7 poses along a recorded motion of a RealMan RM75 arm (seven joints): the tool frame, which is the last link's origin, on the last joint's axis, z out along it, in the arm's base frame.
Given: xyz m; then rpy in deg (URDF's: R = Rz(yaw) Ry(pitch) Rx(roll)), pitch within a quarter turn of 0, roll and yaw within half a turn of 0.
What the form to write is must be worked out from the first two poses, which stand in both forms.
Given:
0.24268, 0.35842, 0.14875, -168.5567, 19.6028, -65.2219
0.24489, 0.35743, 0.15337, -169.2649, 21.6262, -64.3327
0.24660, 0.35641, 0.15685, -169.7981, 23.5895, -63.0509
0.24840, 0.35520, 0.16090, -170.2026, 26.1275, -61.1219
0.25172, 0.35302, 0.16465, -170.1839, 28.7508, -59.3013
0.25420, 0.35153, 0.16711, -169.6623, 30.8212, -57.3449
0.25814, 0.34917, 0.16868, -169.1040, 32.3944, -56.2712
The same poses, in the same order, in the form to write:
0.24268, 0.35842, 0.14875, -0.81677, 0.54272, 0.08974, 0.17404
0.24489, 0.35743, 0.15337, -0.81849, 0.53549, 0.10920, 0.17722
0.24660, 0.35641, 0.15685, -0.82160, 0.52530, 0.12804, 0.18064
0.24840, 0.35520, 0.16090, -0.82592, 0.51011, 0.15163, 0.18614
0.25172, 0.35302, 0.16465, -0.82825, 0.49592, 0.17397, 0.19440
0.25420, 0.35153, 0.16711, -0.83091, 0.48167, 0.19053, 0.20318
0.25814, 0.34917, 0.16868, -0.83052, 0.47415, 0.20188, 0.21134

